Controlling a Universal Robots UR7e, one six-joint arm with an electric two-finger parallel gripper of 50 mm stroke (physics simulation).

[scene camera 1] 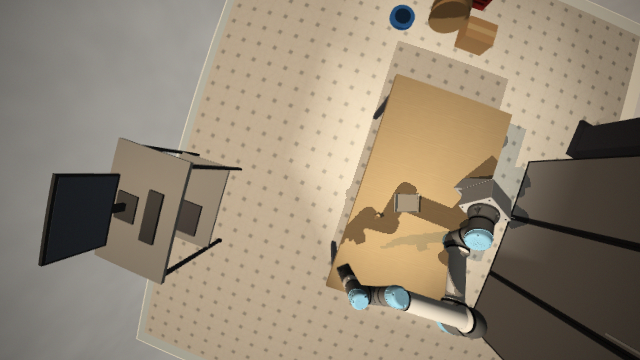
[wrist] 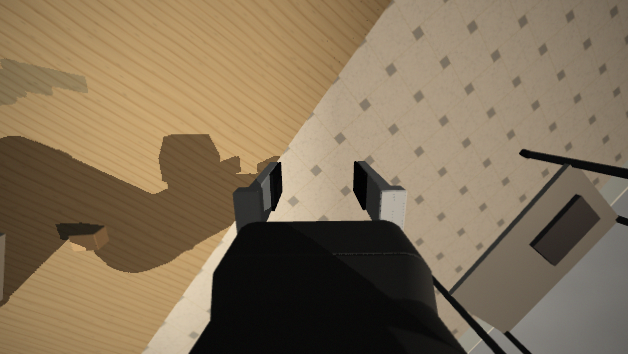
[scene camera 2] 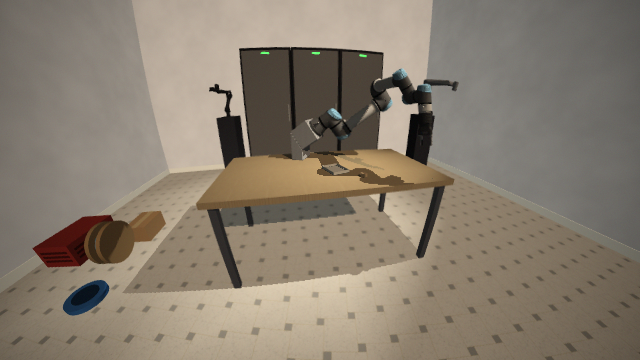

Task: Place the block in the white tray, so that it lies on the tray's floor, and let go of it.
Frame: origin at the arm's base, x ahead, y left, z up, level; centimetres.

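Where they show: gripper, fingertip midpoint: (scene camera 1: 342, 266) (wrist: 317, 176) (scene camera 2: 426, 145); arm's base at its link origin: (scene camera 1: 483, 212) (scene camera 2: 315, 128).
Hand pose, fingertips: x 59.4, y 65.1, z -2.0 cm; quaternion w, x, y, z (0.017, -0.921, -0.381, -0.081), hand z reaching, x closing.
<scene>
Each offset is from my fingertips to the top centre of the thing. "*": to the spot under its first point. Level surfaces: height alone.
The block {dx -12.6, dy -34.2, dz -21.6 cm} (scene camera 1: 380, 215) (scene camera 2: 362, 175) (wrist: 90, 239) is small and wood-coloured and lies on the table in the arm's shadow, apart from the tray. The white tray {dx -27.5, dy -51.6, dz -22.4 cm} (scene camera 1: 407, 203) (scene camera 2: 335, 169) looks light grey and stands on the table beside the block, nearer the arm's base; its edge {* dx -20.0, dy -47.5, dz -24.1 cm} (wrist: 2, 265) shows at the left border of the wrist view. No object shows inside it. My gripper (scene camera 1: 343, 270) (scene camera 2: 425, 143) (wrist: 317, 176) is open and empty, high above the table's edge at its corner. In the wrist view the block is well to the left of the fingers.
The wooden table {dz -24.5 cm} (scene camera 1: 435, 125) (scene camera 2: 270, 175) (wrist: 240, 65) carries the arm's grey angled base mount (scene camera 1: 484, 192) (scene camera 2: 303, 139). Dark cabinets (scene camera 1: 575, 200) (scene camera 2: 315, 95) stand behind the arm. A desk (scene camera 1: 150, 170) (wrist: 515, 265) with a monitor (scene camera 1: 80, 215) stands across the floor.
</scene>
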